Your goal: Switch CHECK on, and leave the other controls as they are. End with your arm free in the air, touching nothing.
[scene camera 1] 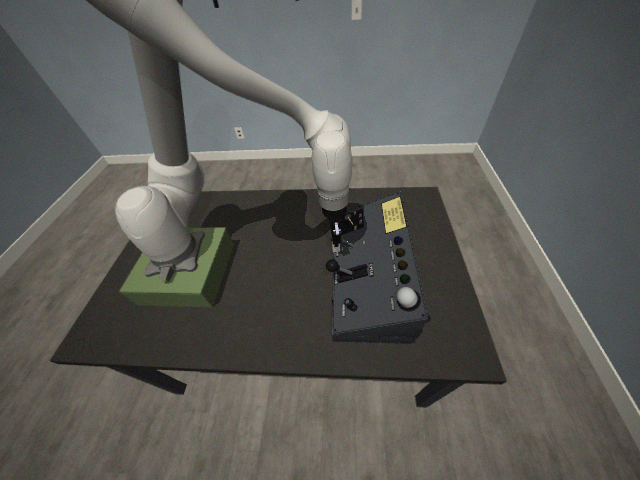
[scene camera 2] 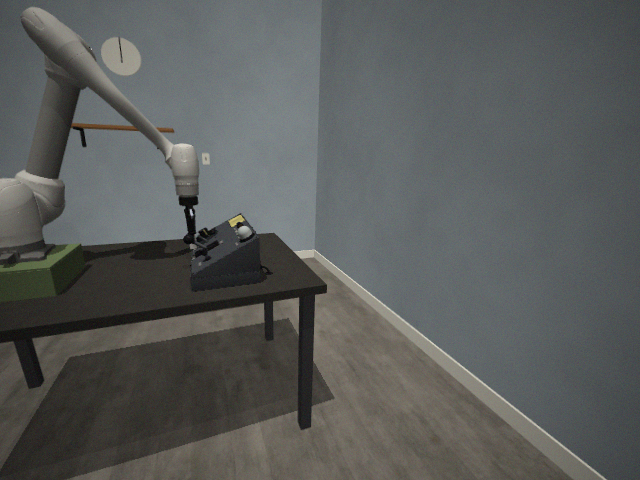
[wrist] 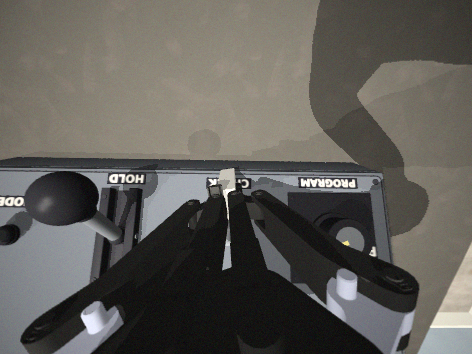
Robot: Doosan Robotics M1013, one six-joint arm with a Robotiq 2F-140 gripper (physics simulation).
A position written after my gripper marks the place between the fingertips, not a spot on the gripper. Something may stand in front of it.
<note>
I see my gripper [wrist: 229, 180] and a black ball-topped lever [wrist: 61, 198].
</note>
